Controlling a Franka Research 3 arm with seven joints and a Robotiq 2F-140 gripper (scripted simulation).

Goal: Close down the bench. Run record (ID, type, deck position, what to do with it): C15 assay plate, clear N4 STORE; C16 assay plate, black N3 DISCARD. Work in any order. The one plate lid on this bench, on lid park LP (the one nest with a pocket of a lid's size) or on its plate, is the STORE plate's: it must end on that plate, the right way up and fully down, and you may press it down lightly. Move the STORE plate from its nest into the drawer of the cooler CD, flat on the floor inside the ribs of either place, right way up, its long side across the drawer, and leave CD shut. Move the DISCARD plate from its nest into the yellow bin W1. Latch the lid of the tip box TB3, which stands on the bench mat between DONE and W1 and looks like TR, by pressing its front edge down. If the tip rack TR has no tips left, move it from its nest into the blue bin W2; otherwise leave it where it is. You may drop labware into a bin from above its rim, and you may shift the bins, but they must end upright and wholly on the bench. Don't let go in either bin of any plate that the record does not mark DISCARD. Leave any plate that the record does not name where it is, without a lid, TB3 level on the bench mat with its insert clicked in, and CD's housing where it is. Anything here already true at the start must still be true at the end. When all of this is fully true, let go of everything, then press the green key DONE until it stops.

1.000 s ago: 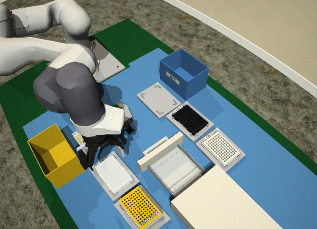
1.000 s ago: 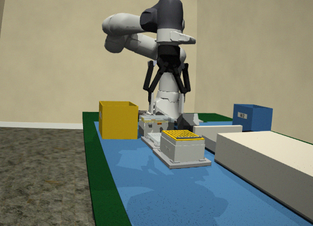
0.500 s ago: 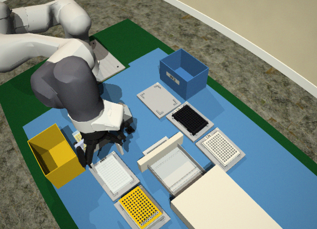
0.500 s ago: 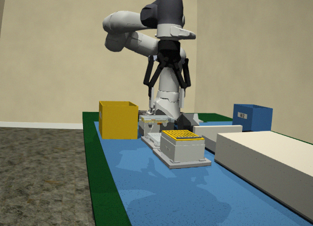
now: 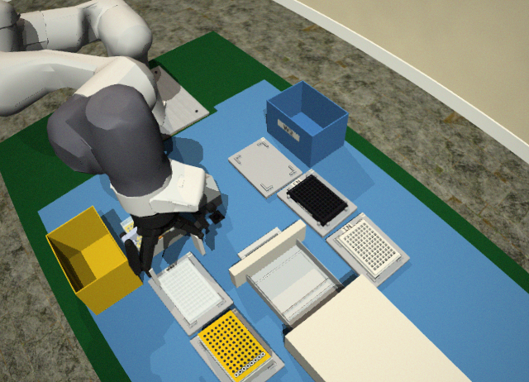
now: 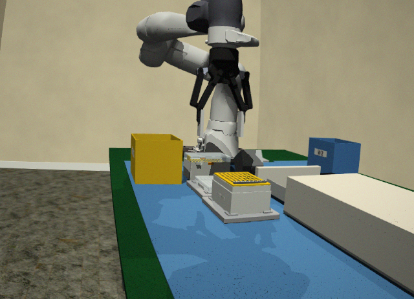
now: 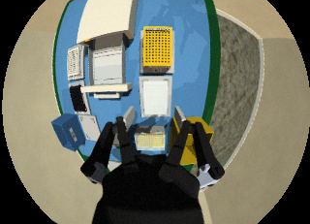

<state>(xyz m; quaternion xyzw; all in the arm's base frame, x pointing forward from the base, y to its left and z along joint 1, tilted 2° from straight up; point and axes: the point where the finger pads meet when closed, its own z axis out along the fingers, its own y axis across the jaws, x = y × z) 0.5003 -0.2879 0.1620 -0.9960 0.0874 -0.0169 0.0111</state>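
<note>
Now: hand 140 mm above the plate lid. Also, from my hand: nest N4: 160 mm below; tip rack TR: 160 mm ahead, 40 mm to the right, 110 mm below; tip box TB3: 170 mm behind, 50 mm to the left, 120 mm below.
</note>
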